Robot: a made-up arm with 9 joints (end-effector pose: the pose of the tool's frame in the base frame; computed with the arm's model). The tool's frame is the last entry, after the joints.
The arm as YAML. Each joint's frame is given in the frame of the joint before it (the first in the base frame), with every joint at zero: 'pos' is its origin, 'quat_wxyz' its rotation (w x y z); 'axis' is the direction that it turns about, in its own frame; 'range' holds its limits. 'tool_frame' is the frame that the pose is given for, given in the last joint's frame.
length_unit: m
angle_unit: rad
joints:
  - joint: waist
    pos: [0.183, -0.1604, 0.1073]
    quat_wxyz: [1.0, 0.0, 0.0, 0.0]
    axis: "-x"
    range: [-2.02, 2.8]
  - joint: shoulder
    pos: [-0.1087, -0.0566, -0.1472]
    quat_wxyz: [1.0, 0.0, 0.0, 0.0]
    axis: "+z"
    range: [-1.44, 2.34]
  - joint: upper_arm
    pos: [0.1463, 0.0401, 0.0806]
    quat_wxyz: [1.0, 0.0, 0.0, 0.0]
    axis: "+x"
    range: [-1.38, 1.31]
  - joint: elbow
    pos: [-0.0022, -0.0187, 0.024]
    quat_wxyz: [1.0, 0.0, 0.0, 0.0]
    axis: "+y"
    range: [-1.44, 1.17]
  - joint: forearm
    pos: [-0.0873, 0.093, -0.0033]
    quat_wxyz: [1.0, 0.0, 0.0, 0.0]
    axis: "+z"
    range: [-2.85, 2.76]
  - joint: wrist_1
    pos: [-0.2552, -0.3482, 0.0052]
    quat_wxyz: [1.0, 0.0, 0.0, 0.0]
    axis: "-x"
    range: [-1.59, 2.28]
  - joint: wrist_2
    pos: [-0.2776, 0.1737, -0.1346]
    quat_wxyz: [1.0, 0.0, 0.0, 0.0]
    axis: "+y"
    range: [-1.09, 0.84]
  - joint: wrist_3
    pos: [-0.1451, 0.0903, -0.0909]
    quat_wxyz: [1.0, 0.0, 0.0, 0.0]
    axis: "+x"
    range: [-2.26, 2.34]
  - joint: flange
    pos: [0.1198, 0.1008, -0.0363]
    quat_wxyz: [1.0, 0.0, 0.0, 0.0]
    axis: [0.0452, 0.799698, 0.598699]
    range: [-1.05, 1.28]
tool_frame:
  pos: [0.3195, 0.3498, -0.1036]
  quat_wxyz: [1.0, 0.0, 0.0, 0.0]
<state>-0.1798 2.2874 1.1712 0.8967 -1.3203 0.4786 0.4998 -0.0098 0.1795</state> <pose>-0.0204 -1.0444 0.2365 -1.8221 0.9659 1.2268</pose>
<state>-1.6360 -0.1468 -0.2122 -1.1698 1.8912 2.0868 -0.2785 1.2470 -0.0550</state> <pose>0.8838 -0.2699 -0.0920 -0.8365 -1.6464 0.2646</pose>
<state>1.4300 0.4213 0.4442 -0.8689 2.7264 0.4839 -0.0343 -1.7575 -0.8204</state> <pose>0.5169 -0.2452 -0.5001 -1.0032 1.4039 -1.7923</pose>
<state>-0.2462 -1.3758 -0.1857 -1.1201 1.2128 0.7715 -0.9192 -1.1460 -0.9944</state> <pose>0.1111 -0.4718 -0.3132 1.9258 2.0831 -1.0094</pose>
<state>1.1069 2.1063 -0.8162 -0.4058 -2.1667 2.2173 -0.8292 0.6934 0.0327</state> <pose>0.0263 -1.2079 -0.3468 -1.9218 -0.4444 0.9598</pose>
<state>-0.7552 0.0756 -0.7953 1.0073 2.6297 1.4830 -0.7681 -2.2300 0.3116</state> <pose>0.5320 0.4455 -0.1219 -0.1355 -1.7157 -0.5136</pose>
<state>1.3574 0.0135 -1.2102 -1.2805 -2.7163 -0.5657 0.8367 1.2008 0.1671</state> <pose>0.0400 -0.0507 -0.0451 1.2132 -0.6191 1.1162</pose>
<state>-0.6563 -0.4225 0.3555 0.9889 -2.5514 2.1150 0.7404 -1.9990 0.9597</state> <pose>1.1046 0.2055 0.7519 0.0856 -0.2332 -1.0943</pose>
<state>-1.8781 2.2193 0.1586 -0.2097 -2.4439 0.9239 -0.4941 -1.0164 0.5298</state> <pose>-0.5009 0.6810 -0.3066 0.0188 0.3012 0.2233</pose>
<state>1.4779 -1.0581 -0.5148 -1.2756 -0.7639 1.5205 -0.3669 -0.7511 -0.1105</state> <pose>-0.3351 -0.7495 0.8566 1.2569 0.6527 1.1920</pose>
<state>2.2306 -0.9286 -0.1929 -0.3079 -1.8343 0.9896 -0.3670 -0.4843 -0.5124</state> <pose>0.2060 -0.7064 0.5675 0.8442 1.2061 1.6586</pose>
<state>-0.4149 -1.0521 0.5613 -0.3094 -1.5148 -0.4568 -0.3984 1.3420 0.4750</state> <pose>0.3325 -0.3042 0.7866 0.5798 -2.0570 -1.8308</pose>
